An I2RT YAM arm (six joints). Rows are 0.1 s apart.
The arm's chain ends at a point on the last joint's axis. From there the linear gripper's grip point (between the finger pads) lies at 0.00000 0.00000 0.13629 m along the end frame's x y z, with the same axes.
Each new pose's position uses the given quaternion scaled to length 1; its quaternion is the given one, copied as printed.
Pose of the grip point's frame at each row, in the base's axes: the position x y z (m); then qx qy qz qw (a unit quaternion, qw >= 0):
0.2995 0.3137 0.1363 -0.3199 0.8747 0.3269 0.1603
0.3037 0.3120 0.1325 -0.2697 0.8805 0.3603 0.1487
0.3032 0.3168 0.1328 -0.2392 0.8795 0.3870 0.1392
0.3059 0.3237 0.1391 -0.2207 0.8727 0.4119 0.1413
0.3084 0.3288 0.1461 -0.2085 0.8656 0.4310 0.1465
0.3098 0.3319 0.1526 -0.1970 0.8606 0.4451 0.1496
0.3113 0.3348 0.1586 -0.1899 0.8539 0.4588 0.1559
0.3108 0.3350 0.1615 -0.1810 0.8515 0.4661 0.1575
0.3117 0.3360 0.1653 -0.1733 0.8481 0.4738 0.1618
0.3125 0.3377 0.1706 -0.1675 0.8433 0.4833 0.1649
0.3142 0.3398 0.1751 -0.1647 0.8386 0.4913 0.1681
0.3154 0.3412 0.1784 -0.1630 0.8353 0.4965 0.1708
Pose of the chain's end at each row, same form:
0.2898 0.2218 0.2365 -0.3199 0.8747 0.3269 0.1603
0.2945 0.2146 0.2274 -0.2697 0.8805 0.3603 0.1487
0.2951 0.2149 0.2230 -0.2392 0.8795 0.3870 0.1392
0.2971 0.2172 0.2237 -0.2207 0.8727 0.4119 0.1413
0.2983 0.2188 0.2259 -0.2085 0.8656 0.4310 0.1465
0.2986 0.2194 0.2288 -0.1970 0.8606 0.4451 0.1496
0.2988 0.2199 0.2309 -0.1899 0.8539 0.4588 0.1559
0.2972 0.2190 0.2318 -0.1810 0.8515 0.4661 0.1575
0.2967 0.2188 0.2333 -0.1733 0.8481 0.4738 0.1618
0.2967 0.2191 0.2358 -0.1675 0.8433 0.4833 0.1649
0.2978 0.2200 0.2379 -0.1647 0.8386 0.4913 0.1681
0.2986 0.2206 0.2395 -0.1630 0.8353 0.4965 0.1708

